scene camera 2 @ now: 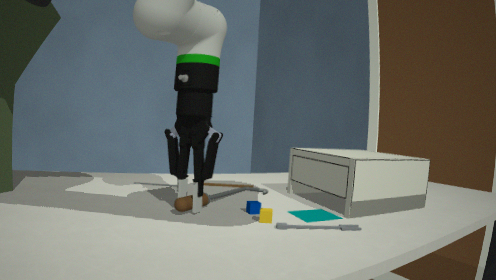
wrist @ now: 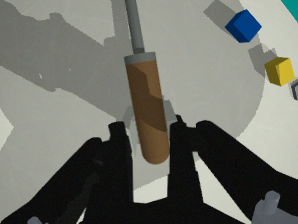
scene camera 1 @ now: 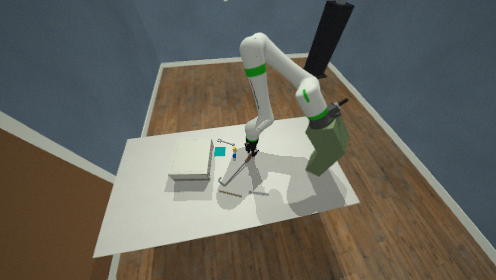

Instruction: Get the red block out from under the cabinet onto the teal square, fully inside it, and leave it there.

Labels:
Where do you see a blue block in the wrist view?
243, 28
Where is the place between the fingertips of my gripper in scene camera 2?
189, 209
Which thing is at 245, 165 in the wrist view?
My gripper.

